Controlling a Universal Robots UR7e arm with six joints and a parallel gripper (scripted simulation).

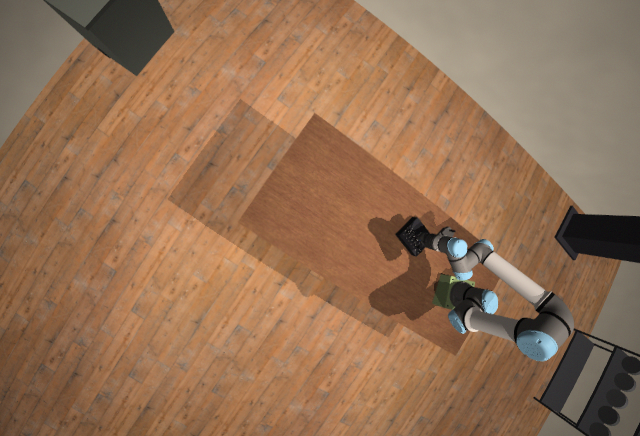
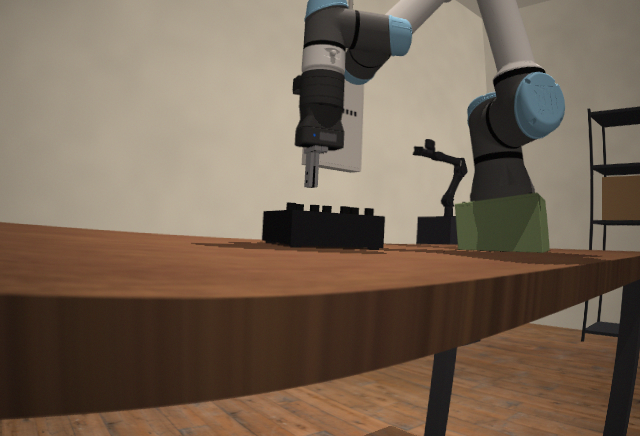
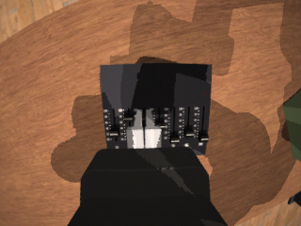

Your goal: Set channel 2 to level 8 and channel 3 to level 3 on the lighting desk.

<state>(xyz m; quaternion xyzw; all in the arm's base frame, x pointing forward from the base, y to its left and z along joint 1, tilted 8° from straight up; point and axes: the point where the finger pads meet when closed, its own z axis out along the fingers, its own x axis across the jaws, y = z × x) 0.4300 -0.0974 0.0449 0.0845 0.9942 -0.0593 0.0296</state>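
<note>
My hand is 5 cm short of the fader cap, 2 cm to the right of it and 5 cm above it.
</note>
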